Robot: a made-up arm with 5 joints. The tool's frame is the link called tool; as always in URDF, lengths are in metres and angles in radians. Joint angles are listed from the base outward. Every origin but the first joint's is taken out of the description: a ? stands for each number. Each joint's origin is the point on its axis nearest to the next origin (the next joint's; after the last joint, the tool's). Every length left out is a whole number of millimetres.
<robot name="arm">
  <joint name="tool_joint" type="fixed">
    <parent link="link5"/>
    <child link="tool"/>
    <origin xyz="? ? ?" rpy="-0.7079 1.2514 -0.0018"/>
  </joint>
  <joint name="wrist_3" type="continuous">
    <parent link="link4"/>
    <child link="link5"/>
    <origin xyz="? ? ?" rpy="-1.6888 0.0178 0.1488"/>
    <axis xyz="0 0 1"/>
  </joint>
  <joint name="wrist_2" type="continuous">
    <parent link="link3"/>
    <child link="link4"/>
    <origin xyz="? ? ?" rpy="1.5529 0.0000 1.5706"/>
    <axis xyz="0 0 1"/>
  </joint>
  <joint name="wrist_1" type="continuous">
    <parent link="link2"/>
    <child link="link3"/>
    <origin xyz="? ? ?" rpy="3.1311 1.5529 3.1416"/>
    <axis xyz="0 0 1"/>
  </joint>
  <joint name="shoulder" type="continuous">
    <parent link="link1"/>
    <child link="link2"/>
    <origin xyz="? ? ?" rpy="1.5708 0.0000 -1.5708"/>
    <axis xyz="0 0 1"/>
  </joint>
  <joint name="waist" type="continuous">
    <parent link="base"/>
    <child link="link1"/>
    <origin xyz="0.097 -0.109 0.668" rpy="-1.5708 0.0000 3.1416"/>
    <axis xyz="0 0 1"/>
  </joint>
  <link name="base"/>
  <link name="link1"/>
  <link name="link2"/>
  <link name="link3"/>
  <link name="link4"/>
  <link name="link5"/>
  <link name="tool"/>
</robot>
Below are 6 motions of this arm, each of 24 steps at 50 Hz.
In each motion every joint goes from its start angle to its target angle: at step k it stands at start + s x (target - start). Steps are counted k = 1, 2, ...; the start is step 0. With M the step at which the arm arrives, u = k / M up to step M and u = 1 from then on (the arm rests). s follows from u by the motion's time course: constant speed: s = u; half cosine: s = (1 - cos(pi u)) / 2; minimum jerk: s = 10 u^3 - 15 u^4 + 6 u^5.
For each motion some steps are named. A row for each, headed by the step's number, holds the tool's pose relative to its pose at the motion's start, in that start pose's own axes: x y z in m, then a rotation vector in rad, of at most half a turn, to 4 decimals.
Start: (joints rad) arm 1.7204 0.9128 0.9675 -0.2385 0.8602
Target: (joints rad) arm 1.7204 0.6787 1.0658 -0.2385 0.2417
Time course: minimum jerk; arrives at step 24
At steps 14, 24:
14: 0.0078 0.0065 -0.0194 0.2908 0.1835 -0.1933
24: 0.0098 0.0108 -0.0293 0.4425 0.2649 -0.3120

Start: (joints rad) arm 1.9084 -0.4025 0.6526 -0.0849 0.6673
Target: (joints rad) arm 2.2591 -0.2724 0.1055 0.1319 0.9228
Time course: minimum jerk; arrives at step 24
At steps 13, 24:
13: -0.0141 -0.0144 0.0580 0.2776 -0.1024 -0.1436
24: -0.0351 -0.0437 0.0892 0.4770 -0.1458 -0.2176

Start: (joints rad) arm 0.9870 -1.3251 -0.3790 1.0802 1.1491
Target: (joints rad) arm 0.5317 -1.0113 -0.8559 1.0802 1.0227
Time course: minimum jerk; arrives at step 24
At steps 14, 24:
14: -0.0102 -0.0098 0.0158 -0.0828 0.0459 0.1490
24: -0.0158 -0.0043 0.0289 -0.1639 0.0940 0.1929

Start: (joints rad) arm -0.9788 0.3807 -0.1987 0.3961 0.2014
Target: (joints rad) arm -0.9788 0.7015 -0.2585 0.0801 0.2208
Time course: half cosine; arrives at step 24
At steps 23, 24:
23: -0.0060 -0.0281 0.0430 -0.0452 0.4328 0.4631
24: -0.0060 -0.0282 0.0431 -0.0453 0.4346 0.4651

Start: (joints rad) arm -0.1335 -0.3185 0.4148 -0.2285 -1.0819
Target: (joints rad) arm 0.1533 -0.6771 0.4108 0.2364 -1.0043
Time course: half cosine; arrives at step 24
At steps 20, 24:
20: 0.0528 0.0399 -0.0121 0.3905 -0.6881 0.2514
24: 0.0556 0.0434 -0.0120 0.4220 -0.7370 0.2621

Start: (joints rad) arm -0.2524 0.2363 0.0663 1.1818 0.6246
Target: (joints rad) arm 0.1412 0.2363 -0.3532 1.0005 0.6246
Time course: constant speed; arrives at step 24
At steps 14, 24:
14: -0.0024 -0.0205 0.0092 0.2377 0.1976 0.0634
24: -0.0001 -0.0420 0.0114 0.4190 0.3273 0.1421

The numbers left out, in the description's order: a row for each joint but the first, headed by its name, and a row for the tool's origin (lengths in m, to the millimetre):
tool: 0.025 -0.023 0.000
wrist_3: 0.004 -0.035 0.000
wrist_2: 0.004 -0.227 0.000
wrist_1: 0.108 0.015 0.000
shoulder: -0.110 0.001 0.000

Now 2 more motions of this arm.
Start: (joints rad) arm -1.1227 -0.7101 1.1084 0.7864 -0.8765
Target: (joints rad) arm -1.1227 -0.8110 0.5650 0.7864 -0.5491
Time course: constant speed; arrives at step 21
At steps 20, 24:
20: -0.0292 0.1074 -0.0091 -0.1564 -0.0459 -0.4325
24: -0.0292 0.1130 -0.0094 -0.1634 -0.0452 -0.4540

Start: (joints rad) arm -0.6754 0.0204 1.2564 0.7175 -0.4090
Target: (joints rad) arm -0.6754 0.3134 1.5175 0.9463 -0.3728
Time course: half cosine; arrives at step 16
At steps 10, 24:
10: 0.0279 -0.0459 -0.0122 0.1314 -0.1669 0.1892
24: 0.0435 -0.0629 -0.0214 0.2069 -0.2463 0.2630

